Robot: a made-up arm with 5 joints.
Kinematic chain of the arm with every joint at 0, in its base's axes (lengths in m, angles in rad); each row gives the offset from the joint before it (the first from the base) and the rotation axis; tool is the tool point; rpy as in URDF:
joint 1: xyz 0 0 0.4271 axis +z
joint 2: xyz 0 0 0 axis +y
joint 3: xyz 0.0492 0 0.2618 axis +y
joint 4: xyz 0.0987 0 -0.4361 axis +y
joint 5: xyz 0.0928 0 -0.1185 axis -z
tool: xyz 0 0 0 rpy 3.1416 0 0
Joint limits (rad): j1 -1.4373..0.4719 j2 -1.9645..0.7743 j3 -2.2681..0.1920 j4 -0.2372..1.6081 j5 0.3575..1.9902
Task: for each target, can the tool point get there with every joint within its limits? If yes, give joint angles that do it. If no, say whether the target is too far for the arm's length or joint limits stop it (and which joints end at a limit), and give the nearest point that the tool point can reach.
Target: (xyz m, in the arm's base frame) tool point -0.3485 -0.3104 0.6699
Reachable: no: joint limits stop it (at a limit: joint 1, joint 2, joint 4) | nearest point -0.4845 -0.2472 0.8140 | short by 0.208 m
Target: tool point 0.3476 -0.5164 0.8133
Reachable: yes | joints -0.9784 -0.0022 -1.4514 0.0085 1.7574
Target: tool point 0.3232 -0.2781 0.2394
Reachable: yes | joints -0.7105 -0.0514 -0.4172 0.3543 1.6319
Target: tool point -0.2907 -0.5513 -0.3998
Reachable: no: too far | nearest point 0.0516 -0.3841 0.0067 | short by 0.557 m
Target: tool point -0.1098 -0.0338 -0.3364
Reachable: no: joint limits stop it (at a limit: joint 1, joint 2) | nearest point 0.0121 -0.0904 -0.0041 | short by 0.358 m
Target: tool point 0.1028 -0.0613 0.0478
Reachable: yes | joints -0.5373 0.5558 -0.3722 1.0228 1.0907
